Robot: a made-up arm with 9 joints. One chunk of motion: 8 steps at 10 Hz.
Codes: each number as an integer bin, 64 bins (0 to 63) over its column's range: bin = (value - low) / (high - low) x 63, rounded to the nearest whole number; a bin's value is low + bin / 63 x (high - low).
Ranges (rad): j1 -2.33..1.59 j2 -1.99..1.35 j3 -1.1..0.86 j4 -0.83..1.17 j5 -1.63..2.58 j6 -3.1..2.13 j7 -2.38..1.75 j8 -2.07..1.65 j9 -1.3..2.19
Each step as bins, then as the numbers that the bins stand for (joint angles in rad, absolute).
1 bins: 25 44 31 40 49 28 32 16 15
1 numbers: -0.7744 0.3427 -0.1356 0.4398 1.6444 -0.7756 -0.2822 -1.1252 -0.4690
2 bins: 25 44 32 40 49 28 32 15 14
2 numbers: -0.7744 0.3427 -0.1044 0.4398 1.6444 -0.7756 -0.2822 -1.1843 -0.5244
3 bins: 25 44 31 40 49 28 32 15 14
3 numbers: -0.7744 0.3427 -0.1356 0.4398 1.6444 -0.7756 -0.2822 -1.1843 -0.5244
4 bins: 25 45 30 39 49 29 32 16 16
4 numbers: -0.7744 0.3957 -0.1667 0.4081 1.6444 -0.6925 -0.2822 -1.1252 -0.4137
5 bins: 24 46 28 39 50 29 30 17 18
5 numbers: -0.8367 0.4487 -0.2289 0.4081 1.7113 -0.6925 -0.4133 -1.0662 -0.3029
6 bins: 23 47 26 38 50 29 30 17 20
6 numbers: -0.8989 0.5017 -0.2911 0.3763 1.7113 -0.6925 -0.4133 -1.0662 -0.1921
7 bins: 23 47 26 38 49 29 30 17 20
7 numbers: -0.8989 0.5017 -0.2911 0.3763 1.6444 -0.6925 -0.4133 -1.0662 -0.1921
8 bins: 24 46 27 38 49 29 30 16 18
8 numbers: -0.8367 0.4487 -0.2600 0.3763 1.6444 -0.6925 -0.4133 -1.1252 -0.3029
